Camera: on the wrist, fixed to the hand. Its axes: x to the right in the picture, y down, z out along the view.
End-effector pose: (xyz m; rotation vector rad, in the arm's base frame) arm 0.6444 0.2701 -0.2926 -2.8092 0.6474 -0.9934
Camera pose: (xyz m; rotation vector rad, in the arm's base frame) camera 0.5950 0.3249 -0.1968 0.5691 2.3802 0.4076
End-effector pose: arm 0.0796 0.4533 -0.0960 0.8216 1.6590 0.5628
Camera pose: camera -0.0372 0.4240 -0.1076 -1.9703 1.2364 -1.5017
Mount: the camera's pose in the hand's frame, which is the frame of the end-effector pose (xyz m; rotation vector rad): -0.0020 -0.0532 -0.1086 0.0606 0.3036 -3.0402
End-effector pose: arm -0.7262 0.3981 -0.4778 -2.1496 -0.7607 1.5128
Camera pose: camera -0.6350 0.4362 -0.4081 0.4376 -1.7367 -0.5770
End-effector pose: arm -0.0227 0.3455 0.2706 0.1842 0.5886 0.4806
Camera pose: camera -0.0660 0.3015 0.1666 -0.7824 0.5411 -2.4760
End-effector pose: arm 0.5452 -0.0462 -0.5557 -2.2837 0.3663 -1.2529
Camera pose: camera 0.4523 -0.0334 -0.4793 0.2954 2.0161 0.8852
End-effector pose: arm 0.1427 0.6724 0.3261 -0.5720 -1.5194 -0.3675
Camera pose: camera 0.2024 0.5676 0.3350 -2.0855 0.6590 2.0806
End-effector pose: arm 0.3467 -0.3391 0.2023 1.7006 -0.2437 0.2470
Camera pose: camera 0.3582 -0.2241 0.1668 0.4079 2.3362 -1.6304
